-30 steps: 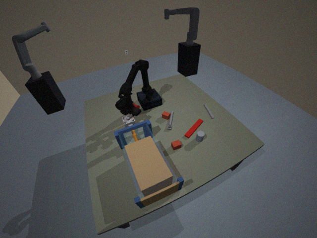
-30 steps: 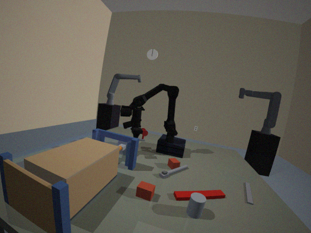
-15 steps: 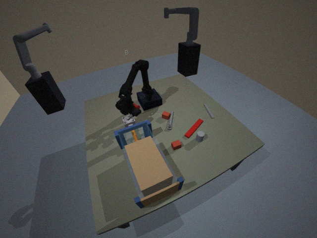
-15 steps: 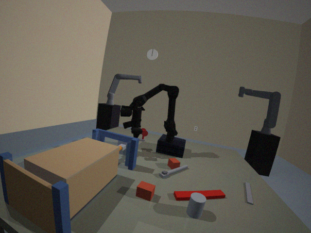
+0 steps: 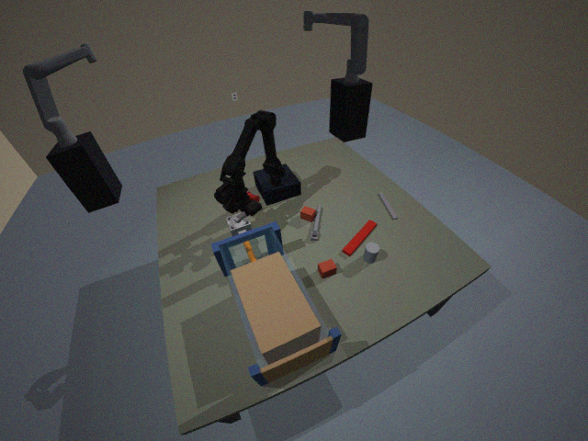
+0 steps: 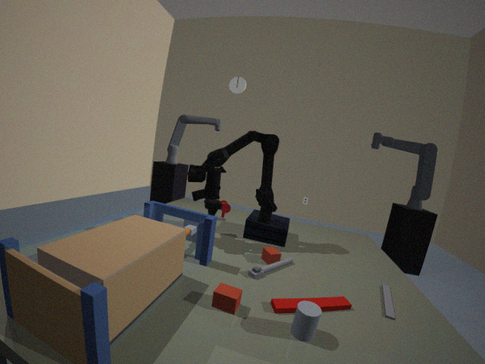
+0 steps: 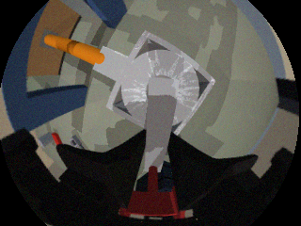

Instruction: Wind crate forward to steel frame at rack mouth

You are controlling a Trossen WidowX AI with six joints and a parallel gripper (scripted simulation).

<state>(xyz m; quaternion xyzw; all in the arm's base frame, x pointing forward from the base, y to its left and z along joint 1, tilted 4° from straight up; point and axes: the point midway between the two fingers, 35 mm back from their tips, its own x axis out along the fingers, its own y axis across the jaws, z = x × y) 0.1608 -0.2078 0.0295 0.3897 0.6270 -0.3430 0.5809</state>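
My gripper tip is now 1 cm past the winch handle, 1 cm to the right of it and 2 cm below it. Round my gripper tip: hand winch: 1 cm ahead, 5 cm to the right, 6 cm below; then red knob: 2 cm behind, 5 cm to the left, 5 cm above; then red bar: 28 cm ahead, 43 cm to the left, 8 cm below.
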